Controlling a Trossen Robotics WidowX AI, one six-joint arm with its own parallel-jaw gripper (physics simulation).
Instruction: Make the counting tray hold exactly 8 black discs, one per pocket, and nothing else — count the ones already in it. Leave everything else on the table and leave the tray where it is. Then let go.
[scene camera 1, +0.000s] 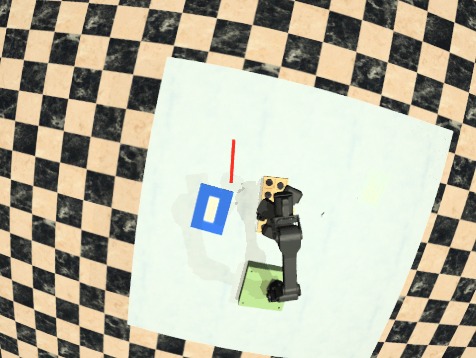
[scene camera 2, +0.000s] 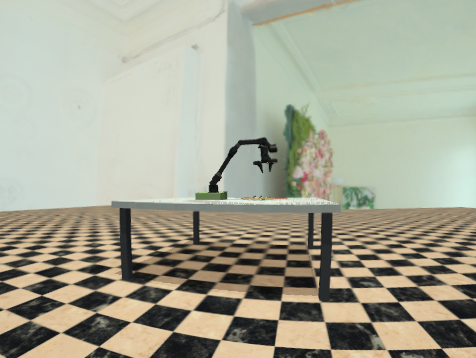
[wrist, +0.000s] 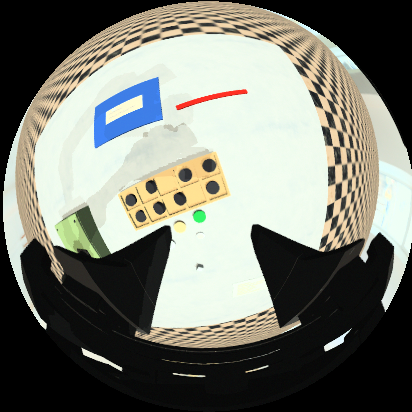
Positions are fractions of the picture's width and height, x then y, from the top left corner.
Labels:
My gripper (wrist: 0.51, 0.56) is 10 cm from the lens. A tan counting tray (wrist: 0.41, 0.44): 30 cm from the lens.

